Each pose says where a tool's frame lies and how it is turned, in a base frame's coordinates. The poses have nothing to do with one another.
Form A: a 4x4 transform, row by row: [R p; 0 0 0 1], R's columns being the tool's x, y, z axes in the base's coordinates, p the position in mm. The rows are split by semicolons.
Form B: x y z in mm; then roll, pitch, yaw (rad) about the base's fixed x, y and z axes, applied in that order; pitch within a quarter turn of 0, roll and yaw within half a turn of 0. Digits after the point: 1 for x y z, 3 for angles. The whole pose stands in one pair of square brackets.
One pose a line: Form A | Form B
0.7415 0.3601 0.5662 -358.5; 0.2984 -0.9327 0.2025 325.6; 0.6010 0.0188 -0.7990 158.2; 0 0 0 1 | [-358.5 325.6 158.2 3.118 -0.645 0.383]
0.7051 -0.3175 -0.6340 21.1; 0.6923 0.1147 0.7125 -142.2; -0.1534 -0.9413 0.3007 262.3; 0 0 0 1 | [21.1 -142.2 262.3 -1.262 0.154 0.776]
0.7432 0.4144 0.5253 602.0; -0.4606 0.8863 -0.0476 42.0; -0.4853 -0.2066 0.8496 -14.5; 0 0 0 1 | [602.0 42.0 -14.5 -0.239 0.507 -0.555]
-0.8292 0.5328 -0.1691 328.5; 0.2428 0.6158 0.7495 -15.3; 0.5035 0.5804 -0.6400 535.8; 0 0 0 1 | [328.5 -15.3 535.8 2.405 -0.528 2.857]
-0.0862 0.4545 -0.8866 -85.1; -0.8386 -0.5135 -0.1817 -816.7; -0.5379 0.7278 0.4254 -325.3; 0 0 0 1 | [-85.1 -816.7 -325.3 1.042 0.568 -1.673]
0.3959 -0.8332 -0.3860 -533.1; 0.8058 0.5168 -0.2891 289.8; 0.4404 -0.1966 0.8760 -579.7; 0 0 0 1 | [-533.1 289.8 -579.7 -0.221 -0.456 1.114]
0.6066 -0.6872 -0.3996 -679.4; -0.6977 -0.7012 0.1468 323.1; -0.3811 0.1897 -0.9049 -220.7; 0 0 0 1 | [-679.4 323.1 -220.7 2.935 0.391 -0.855]
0.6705 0.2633 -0.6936 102.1; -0.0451 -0.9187 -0.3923 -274.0; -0.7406 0.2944 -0.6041 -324.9; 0 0 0 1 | [102.1 -274.0 -324.9 2.688 0.834 -0.067]
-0.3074 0.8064 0.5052 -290.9; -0.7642 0.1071 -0.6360 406.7; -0.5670 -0.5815 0.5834 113.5; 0 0 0 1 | [-290.9 406.7 113.5 -0.784 0.603 -1.953]
